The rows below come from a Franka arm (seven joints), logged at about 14 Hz.
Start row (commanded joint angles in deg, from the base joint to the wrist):
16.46, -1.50, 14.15, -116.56, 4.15, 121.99, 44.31
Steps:
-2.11, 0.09, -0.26, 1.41, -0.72, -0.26, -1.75
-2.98, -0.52, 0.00, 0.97, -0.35, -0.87, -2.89
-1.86, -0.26, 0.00, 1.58, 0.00, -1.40, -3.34
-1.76, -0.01, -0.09, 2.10, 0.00, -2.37, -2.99
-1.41, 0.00, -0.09, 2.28, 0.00, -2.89, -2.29
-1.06, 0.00, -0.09, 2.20, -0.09, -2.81, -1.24
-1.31, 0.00, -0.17, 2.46, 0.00, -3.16, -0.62
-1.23, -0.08, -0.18, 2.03, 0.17, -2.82, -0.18
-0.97, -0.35, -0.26, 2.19, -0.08, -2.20, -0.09
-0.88, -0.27, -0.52, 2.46, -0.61, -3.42, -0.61
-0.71, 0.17, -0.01, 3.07, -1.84, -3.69, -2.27
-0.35, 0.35, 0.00, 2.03, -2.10, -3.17, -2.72
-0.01, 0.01, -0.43, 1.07, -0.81, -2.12, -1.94
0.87, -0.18, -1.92, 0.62, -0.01, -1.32, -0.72
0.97, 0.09, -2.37, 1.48, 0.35, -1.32, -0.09
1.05, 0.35, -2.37, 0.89, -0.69, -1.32, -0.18
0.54, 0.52, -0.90, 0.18, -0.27, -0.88, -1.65
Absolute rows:
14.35, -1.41, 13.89, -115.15, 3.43, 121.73, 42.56
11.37, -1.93, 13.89, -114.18, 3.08, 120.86, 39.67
9.51, -2.19, 13.89, -112.60, 3.08, 119.46, 36.33
7.75, -2.20, 13.80, -110.50, 3.08, 117.09, 33.34
6.34, -2.20, 13.71, -108.22, 3.08, 114.20, 31.05
5.28, -2.20, 13.62, -106.02, 2.99, 111.39, 29.81
3.97, -2.20, 13.45, -103.56, 2.99, 108.23, 29.19
2.74, -2.28, 13.27, -101.53, 3.16, 105.41, 29.01
1.77, -2.63, 13.01, -99.34, 3.08, 103.21, 28.92
0.89, -2.90, 12.49, -96.88, 2.47, 99.79, 28.31
0.18, -2.73, 12.48, -93.81, 0.63, 96.10, 26.04
-0.17, -2.38, 12.48, -91.78, -1.47, 92.93, 23.32
-0.18, -2.37, 12.05, -90.71, -2.28, 90.81, 21.38
0.69, -2.55, 10.13, -90.09, -2.29, 89.49, 20.66
1.66, -2.46, 7.76, -88.61, -1.94, 88.17, 20.57
2.71, -2.11, 5.39, -87.72, -2.63, 86.85, 20.39
3.25, -1.59, 4.49, -87.54, -2.90, 85.97, 18.74

